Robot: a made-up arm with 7 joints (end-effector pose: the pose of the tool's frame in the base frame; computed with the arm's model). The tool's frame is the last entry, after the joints.
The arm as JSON. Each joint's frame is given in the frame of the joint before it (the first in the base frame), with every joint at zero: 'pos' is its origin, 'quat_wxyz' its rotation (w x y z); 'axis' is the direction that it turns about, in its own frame. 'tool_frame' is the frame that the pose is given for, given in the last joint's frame.
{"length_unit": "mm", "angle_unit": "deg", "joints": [
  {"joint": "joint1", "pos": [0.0, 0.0, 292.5], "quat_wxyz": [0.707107, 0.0, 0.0, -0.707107], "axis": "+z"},
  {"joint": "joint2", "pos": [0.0, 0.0, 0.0], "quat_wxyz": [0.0, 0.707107, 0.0, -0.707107], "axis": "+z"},
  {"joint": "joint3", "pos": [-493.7, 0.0, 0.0], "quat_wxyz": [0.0, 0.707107, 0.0, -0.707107], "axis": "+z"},
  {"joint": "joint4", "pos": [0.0, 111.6, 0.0], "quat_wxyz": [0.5, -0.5, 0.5, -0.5], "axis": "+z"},
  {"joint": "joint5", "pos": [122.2, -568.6, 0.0], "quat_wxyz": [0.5, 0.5, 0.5, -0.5], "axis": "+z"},
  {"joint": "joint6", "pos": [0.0, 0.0, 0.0], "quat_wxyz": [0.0, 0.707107, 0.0, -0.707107], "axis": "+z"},
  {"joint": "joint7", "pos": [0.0, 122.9, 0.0], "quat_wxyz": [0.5, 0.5, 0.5, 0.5], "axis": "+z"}
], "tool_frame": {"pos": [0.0, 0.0, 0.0], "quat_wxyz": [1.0, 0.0, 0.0, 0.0]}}
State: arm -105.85 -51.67 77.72 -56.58 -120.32 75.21 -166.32
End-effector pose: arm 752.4 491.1 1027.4 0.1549 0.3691 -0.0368 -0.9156
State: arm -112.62 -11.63 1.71 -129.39 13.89 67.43 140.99
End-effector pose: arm -220.0 -610.7 548.4 0.0046 0.5333 0.7235 0.4383
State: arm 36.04 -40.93 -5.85 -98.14 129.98 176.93 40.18
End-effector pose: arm 266.9 -8.1 1077.9 0.8646 -0.1534 0.4381 0.1921
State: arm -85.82 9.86 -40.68 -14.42 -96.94 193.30 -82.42
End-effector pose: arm 23.9 -360.2 1289.3 0.4515 0.1071 0.2406 -0.8525
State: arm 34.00 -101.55 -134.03 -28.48 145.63 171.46 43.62
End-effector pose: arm -654.4 -706.6 -213.5 0.4756 0.8269 -0.0589 -0.2943
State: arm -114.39 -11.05 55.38 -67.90 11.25 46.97 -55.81
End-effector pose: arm 442.4 -454.9 1130.9 0.1110 -0.9913 -0.0150 0.0688
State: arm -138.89 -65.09 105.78 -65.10 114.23 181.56 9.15
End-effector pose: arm 957.5 36.3 579.4 0.2461 -0.5355 0.4778 -0.6514
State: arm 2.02 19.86 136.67 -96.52 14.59 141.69 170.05
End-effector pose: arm -319.3 539.7 1075.6 0.0056 -0.7850 0.3159 0.5328
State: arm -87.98 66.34 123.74 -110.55 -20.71 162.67 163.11
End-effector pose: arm 618.0 -251.7 910.6 0.6379 -0.1828 0.6510 0.3686
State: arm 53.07 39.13 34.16 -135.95 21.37 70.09 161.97
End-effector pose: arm -32.3 582.8 6.4 0.7871 0.4797 -0.3525 0.1618
